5 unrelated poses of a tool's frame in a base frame.
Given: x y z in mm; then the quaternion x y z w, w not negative.
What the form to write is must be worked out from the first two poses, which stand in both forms.
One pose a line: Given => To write
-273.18 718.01 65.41 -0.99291 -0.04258 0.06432 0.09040 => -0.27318 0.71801 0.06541 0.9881 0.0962 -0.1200 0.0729 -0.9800 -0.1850
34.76 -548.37 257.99 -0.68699 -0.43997 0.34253 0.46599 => 0.03476 -0.54837 0.25799 0.3782 0.9237 -0.0606 0.2853 -0.1786 -0.9417
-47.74 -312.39 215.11 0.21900 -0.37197 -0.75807 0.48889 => -0.04774 -0.31239 0.21511 -0.4261 -0.9041 0.0317 0.5783 -0.2453 0.7781
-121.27 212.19 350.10 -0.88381 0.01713 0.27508 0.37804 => -0.12127 0.21219 0.35010 0.8481 0.1777 -0.4992 -0.2383 -0.7136 -0.6588
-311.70 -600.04 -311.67 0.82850 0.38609 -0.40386 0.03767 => -0.31170 -0.60004 -0.31167 0.3757 0.6093 -0.6983 0.6702 -0.6990 -0.2494
